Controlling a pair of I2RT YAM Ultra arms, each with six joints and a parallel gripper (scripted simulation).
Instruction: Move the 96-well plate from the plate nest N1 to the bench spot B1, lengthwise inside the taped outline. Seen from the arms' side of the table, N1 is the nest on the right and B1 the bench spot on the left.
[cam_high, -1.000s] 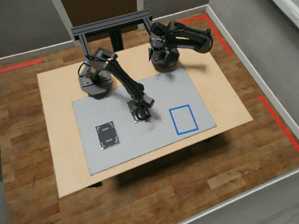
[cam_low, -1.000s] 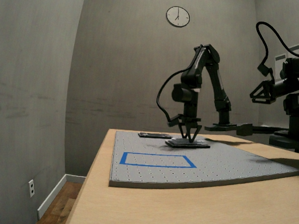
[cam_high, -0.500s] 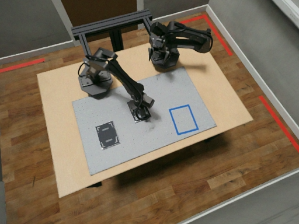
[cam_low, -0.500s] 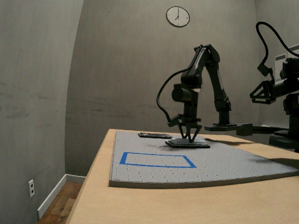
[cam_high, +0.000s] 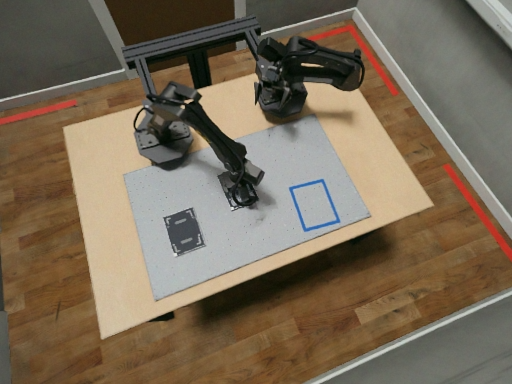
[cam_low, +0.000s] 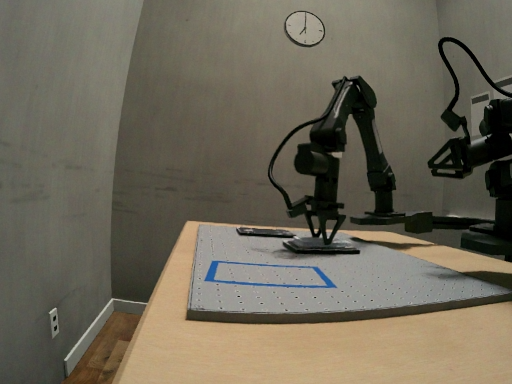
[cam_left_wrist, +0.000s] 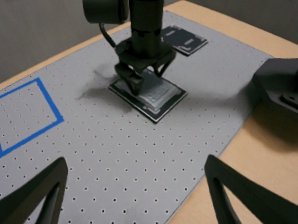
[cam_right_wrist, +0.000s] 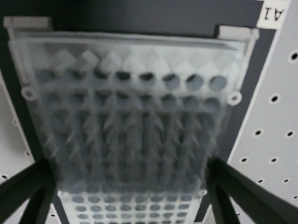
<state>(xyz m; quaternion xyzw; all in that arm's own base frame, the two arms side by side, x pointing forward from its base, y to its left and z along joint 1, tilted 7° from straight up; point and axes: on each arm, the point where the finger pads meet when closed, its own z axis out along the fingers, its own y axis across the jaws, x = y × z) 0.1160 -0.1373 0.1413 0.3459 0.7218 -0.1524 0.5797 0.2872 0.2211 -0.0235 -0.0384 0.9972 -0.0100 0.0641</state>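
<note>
My right hand is 10 mm above the 96-well plate. From my right hand the other things lie so: black nest (20 mm below).
The 96-well plate lies 210 mm to the right of my left hand, 200 mm below it and 180 mm ahead of it. Round my left hand: black nest (210 mm to the right, 210 mm below, 170 mm ahead).
</note>
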